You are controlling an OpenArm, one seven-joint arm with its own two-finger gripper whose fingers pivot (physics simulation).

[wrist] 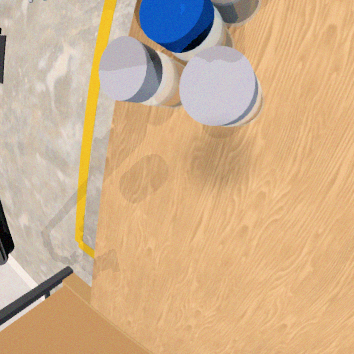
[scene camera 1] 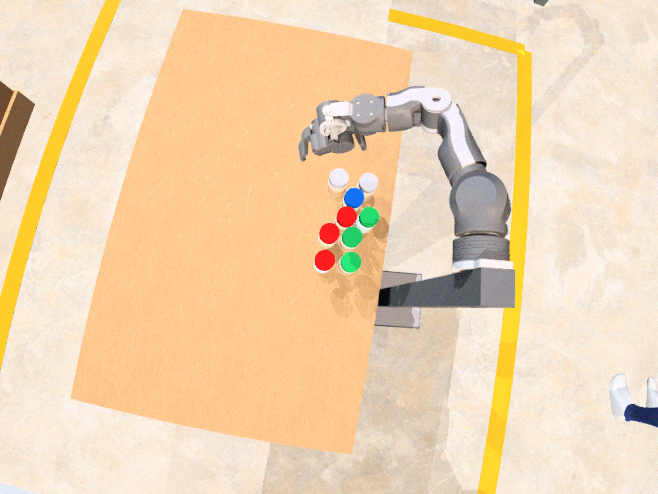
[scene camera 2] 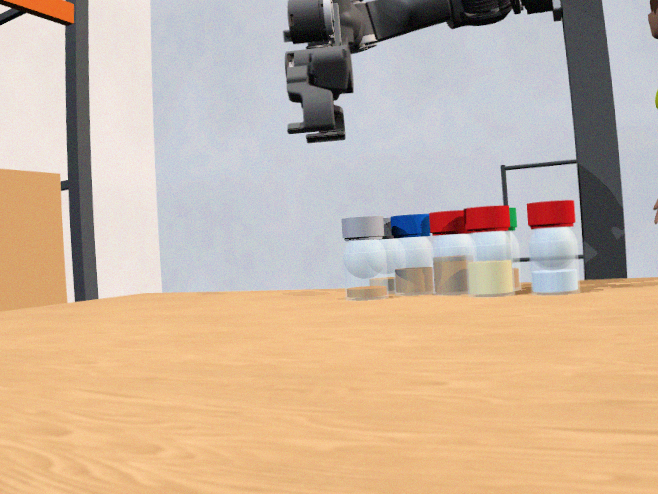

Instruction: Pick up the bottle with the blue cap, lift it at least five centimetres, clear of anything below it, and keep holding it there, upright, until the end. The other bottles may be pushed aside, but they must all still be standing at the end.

Labels:
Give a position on a red-capped bottle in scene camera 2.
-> At 553, 248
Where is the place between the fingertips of my gripper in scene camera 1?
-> At 331, 146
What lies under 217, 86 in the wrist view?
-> A grey-capped bottle.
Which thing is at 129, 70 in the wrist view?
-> A grey-capped bottle.

